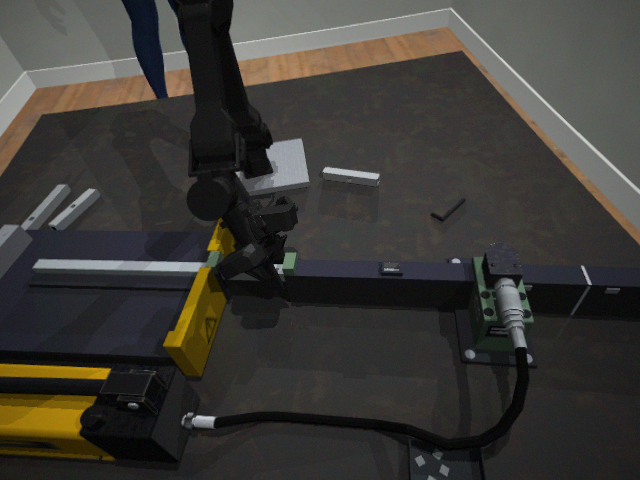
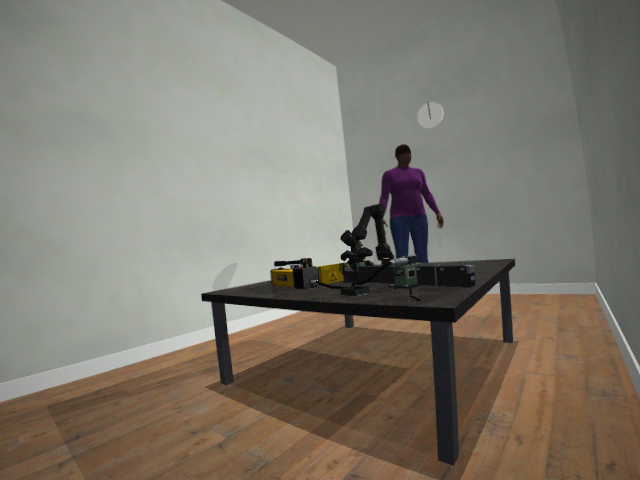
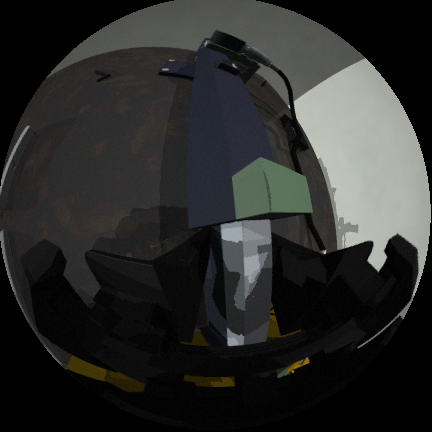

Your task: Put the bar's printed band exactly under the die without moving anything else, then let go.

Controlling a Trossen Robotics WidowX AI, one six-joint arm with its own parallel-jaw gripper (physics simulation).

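Frame: origin at the arm's base, x ahead, y left, z up, level; metres.
Seen in the pictures: gripper, fingertip midpoint: (image 1: 285,286) (image 2: 359,274) (image 3: 231,232); arm's base, link origin: (image 1: 257,168).
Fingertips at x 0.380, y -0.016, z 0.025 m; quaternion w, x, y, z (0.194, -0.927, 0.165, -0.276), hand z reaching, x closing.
Observation:
Pixels of each thing's middle, then the offset from my fingertips to it. "pt": a spot on its surface instead.
- yellow plate, surface spot: (image 1: 199,315) pt dx +0.036, dy -0.136, dz +0.039 m
- green block, surface spot: (image 3: 270,192) (image 1: 289,253) pt dx -0.016, dy +0.020, dz +0.059 m
- green press, surface spot: (image 1: 488,342) pt dx +0.198, dy +0.254, dz -0.005 m
- dark beam, surface spot: (image 3: 215,130) pt dx +0.000, dy +0.063, dz +0.032 m
- black hose, surface spot: (image 1: 310,417) pt dx +0.211, dy -0.018, dz -0.022 m
- yellow pump, surface spot: (image 1: 46,413) pt dx +0.122, dy -0.329, dz +0.050 m
- short silver bar, body centre: (image 1: 350,176) dx -0.262, dy +0.208, dz -0.024 m
- black hex key, body centre: (image 1: 448,207) (image 3: 96,74) dx -0.099, dy +0.356, dz -0.031 m
- dark pad, surface spot: (image 1: 467,465) pt dx +0.322, dy +0.152, dz -0.032 m
The long silver bar (image 1: 118,266) (image 3: 247,285) lies through the yellow plate (image 1: 199,315), and its right part is close to a green block (image 1: 290,263) (image 3: 270,192) on the dark beam. Another green block (image 1: 213,258) is at the yellow plate. My gripper (image 1: 276,271) (image 2: 356,258) (image 3: 231,232) is shut on the bar, one black finger on each side, between the two green blocks. A green press (image 1: 488,342) (image 2: 405,273) with a black cap stands at the beam farther right. The die cannot be made out separately, and the printed band cannot be made out.
The dark beam (image 1: 341,271) (image 3: 215,130) runs right. A black hose (image 1: 310,417) joins the press to the yellow pump (image 1: 46,413). A pale block (image 1: 292,165), short silver bar (image 1: 351,177) and black hex key (image 1: 448,210) lie behind. A dark pad (image 1: 467,465) is in front.

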